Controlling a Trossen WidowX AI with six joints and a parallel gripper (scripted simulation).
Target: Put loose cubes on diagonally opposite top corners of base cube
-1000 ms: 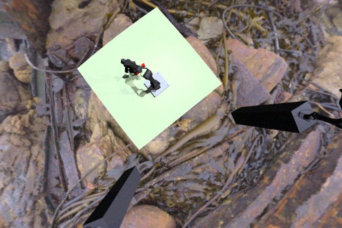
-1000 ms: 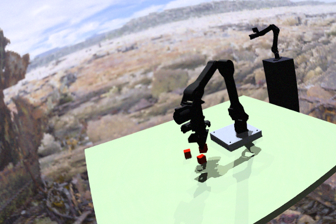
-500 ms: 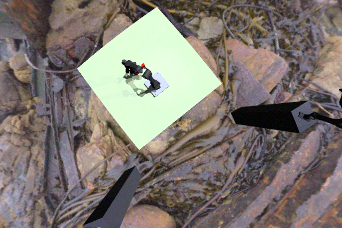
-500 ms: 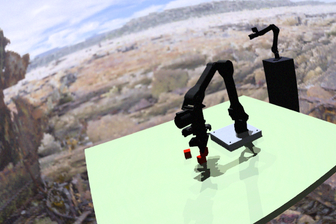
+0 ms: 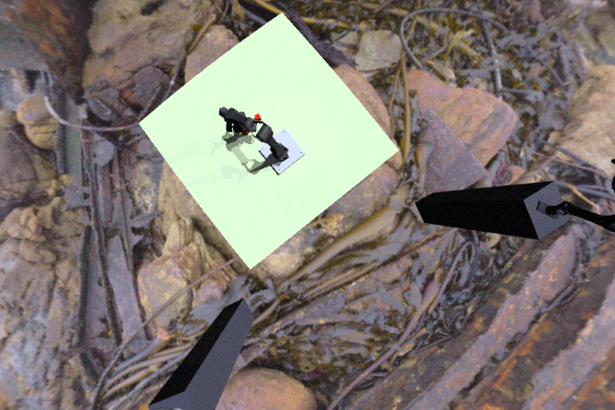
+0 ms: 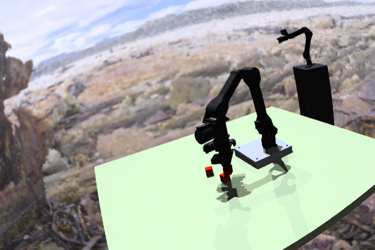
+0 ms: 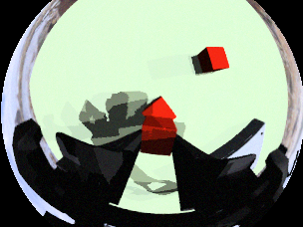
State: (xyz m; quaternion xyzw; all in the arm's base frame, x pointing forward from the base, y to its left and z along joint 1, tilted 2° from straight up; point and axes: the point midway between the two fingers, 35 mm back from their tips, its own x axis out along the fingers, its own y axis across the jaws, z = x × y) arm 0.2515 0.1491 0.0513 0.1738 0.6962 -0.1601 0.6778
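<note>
My gripper tip is right at the red cube.
</note>
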